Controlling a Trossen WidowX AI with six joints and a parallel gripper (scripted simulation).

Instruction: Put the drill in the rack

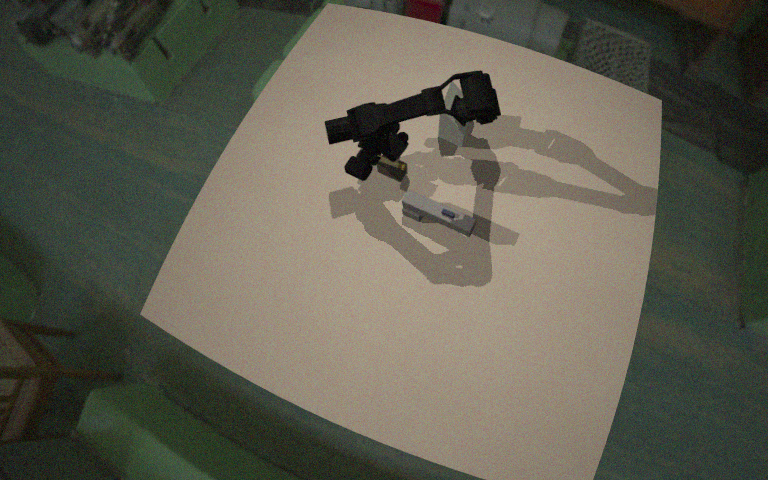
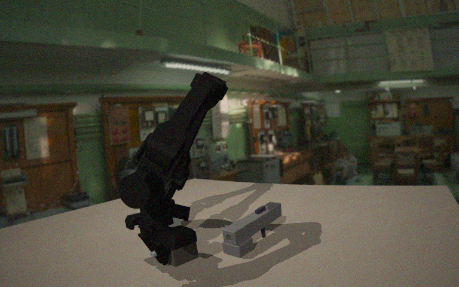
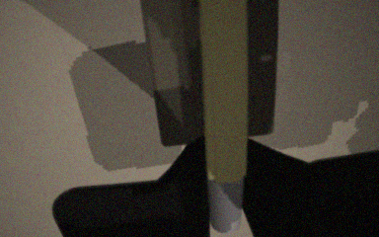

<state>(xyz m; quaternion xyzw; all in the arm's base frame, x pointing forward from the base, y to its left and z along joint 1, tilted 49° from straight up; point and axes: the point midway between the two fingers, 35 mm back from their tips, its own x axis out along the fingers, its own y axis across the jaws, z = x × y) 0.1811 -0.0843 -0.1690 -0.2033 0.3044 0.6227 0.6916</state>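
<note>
Now: the drill 1 cm ahead of my gripper tip, 4 cm to the left of it and 4 cm above it. From my gripper tip the other things lie so: dark rack 1 cm ahead, 5 cm to the left, 1 cm above; blue key 11 cm ahead, 23 cm to the left, 5 cm above; grey holder block 11 cm ahead, 20 cm to the left, 4 cm above.
</note>
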